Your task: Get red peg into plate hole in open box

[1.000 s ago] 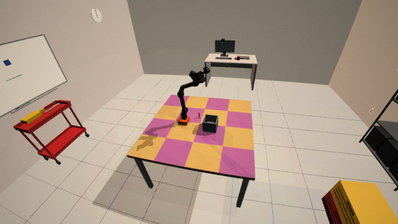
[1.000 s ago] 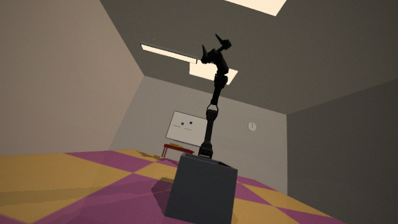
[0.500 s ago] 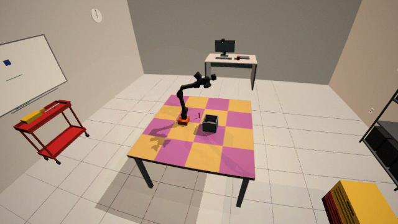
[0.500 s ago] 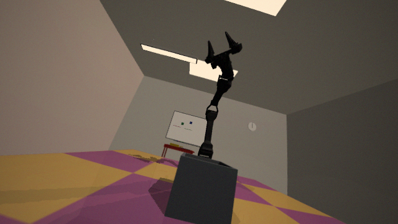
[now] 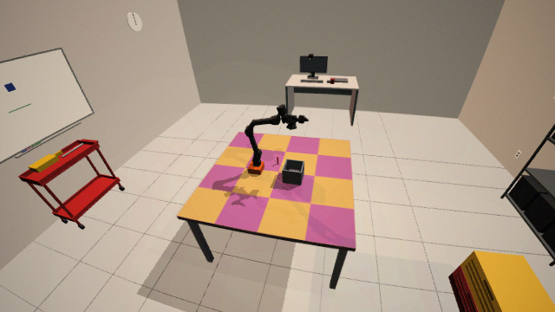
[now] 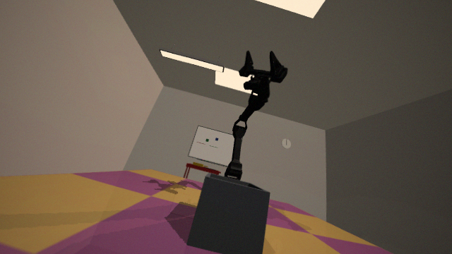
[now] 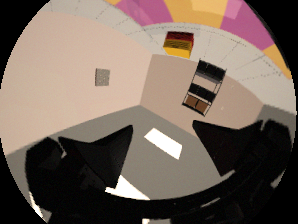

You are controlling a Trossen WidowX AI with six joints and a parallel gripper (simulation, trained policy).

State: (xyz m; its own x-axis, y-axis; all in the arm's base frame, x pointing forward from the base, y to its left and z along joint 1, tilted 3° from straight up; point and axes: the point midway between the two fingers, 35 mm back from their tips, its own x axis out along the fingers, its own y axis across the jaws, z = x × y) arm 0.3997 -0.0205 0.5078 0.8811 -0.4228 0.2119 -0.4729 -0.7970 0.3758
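Now: gripper tip 53 cm above the red peg, 28 cm past it and 18 cm to the right of it.
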